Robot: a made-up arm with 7 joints.
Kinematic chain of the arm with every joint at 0, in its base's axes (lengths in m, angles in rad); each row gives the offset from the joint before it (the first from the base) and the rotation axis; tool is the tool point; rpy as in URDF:
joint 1: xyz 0 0 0.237 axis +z
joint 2: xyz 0 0 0 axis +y
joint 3: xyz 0 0 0.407 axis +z
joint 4: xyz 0.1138 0 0 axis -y
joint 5: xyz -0.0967 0 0.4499 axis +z
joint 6: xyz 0 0 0 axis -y
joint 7: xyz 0.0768 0 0 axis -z
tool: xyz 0 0 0 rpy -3.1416 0 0
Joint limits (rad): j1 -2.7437..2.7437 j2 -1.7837..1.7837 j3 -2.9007..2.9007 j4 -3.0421..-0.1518 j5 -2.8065..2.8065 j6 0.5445..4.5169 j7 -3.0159..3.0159
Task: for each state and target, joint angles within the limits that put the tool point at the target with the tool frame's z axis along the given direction. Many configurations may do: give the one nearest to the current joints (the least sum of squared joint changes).
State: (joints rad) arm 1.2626 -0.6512 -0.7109 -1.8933 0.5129 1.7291 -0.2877
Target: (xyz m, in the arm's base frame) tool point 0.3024 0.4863 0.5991 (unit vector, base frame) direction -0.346 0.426 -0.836
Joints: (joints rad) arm 1.5209 -0.1917 -0.4284 -2.0983 0.5290 2.1064 -0.2877
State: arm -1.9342 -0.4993 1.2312 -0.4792 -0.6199 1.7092 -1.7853
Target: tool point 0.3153 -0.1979 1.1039 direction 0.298 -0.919 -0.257
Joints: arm -1.8939 -0.1570 0.9955 -0.8594 -0.3341 2.0040 -1.7853
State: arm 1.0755 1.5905 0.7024 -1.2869 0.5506 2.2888 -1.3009
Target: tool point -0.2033 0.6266 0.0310 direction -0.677 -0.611 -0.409
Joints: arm 1.0774 1.0284 0.8830 -2.0750 0.3447 2.2313 -1.3009
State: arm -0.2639 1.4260 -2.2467 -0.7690 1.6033 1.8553 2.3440
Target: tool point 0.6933 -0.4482 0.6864 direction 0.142 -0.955 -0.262
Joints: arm -0.2861 1.4043 -2.3986 -0.7365 1.5456 2.0956 2.3440
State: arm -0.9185 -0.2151 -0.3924 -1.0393 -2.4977 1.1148 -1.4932
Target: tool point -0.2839 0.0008 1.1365 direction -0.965 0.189 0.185
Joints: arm -0.5957 -0.6497 -0.4547 -0.7002 -2.4472 1.8627 -1.4932
